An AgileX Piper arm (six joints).
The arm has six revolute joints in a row. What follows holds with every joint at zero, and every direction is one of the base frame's. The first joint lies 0.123 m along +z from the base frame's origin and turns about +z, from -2.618 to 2.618 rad. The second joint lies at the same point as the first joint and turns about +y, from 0 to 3.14 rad. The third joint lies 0.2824 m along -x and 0.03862 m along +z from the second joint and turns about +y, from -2.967 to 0 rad. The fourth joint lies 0.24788 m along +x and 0.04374 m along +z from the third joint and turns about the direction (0.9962, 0, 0.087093), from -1.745 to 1.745 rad. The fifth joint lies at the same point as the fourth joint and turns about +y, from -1.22 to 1.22 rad. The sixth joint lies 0.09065 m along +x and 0.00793 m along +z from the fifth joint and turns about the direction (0.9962, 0, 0.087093), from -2.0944 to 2.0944 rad. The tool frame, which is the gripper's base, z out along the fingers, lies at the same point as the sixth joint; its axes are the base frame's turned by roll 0, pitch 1.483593 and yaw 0 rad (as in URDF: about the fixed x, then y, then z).
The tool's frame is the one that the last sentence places.
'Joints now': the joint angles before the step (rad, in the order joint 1, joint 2, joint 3, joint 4, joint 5, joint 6). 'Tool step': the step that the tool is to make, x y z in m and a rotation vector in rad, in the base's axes. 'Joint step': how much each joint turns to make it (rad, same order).
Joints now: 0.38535 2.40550 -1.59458 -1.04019 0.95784 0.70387
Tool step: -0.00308 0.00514 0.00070 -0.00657 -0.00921 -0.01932
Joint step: 0.01550 0.00000 0.00000 0.00107 0.02495 0.02619
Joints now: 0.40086 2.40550 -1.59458 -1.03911 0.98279 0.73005
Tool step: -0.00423 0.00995 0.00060 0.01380 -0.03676 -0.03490
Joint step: 0.02593 -0.00002 0.00004 0.00109 0.02061 0.06882
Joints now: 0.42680 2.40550 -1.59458 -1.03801 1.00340 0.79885
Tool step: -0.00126 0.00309 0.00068 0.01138 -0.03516 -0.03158
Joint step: 0.00899 -0.00001 0.00001 -0.00696 0.01020 0.05732
